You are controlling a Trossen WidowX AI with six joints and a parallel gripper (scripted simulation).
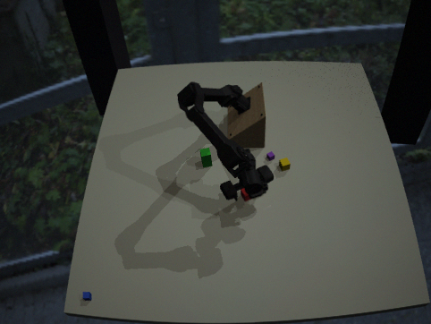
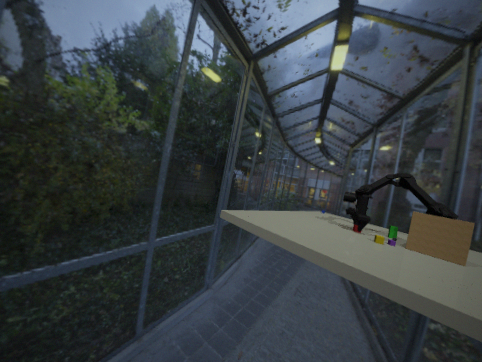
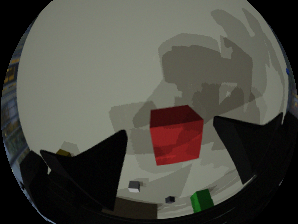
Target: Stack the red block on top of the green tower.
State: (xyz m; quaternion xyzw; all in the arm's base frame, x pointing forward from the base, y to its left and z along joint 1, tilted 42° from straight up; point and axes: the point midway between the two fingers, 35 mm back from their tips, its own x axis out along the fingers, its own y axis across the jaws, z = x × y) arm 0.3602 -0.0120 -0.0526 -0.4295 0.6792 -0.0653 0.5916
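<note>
My gripper tip is now 17 cm past the small grey cube and 9 cm to the left of it. Round my gripper tip: red block: 1 cm above; small white cube: 12 cm behind; yellow cube: 14 cm behind, 14 cm to the left, 1 cm above.
</note>
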